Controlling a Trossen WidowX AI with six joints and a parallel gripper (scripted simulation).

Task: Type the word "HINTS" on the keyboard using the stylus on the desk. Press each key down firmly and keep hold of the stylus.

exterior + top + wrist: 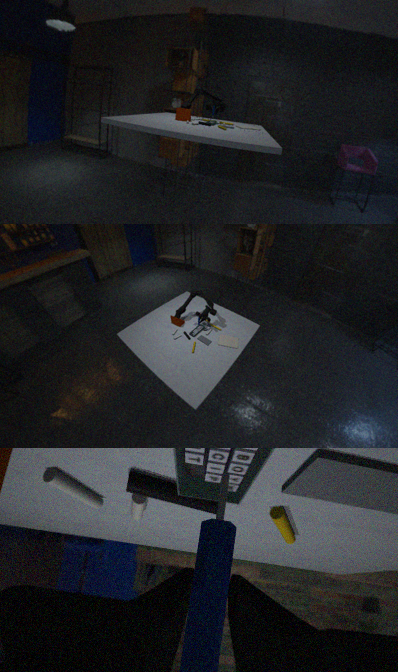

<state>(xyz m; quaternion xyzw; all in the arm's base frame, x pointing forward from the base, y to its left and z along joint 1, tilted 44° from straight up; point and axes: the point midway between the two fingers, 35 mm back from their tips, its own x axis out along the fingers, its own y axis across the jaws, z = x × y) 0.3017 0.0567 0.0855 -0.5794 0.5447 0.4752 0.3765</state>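
The dark stick is 160 mm to the right of my gripper tip, 100 mm below it and 30 mm behind it. The rest, counted from my gripper tip: grey slab (150 mm ahead, 110 mm below, 80 mm to the right); grey stylus tip (50 mm below); blue stylus (10 mm below).
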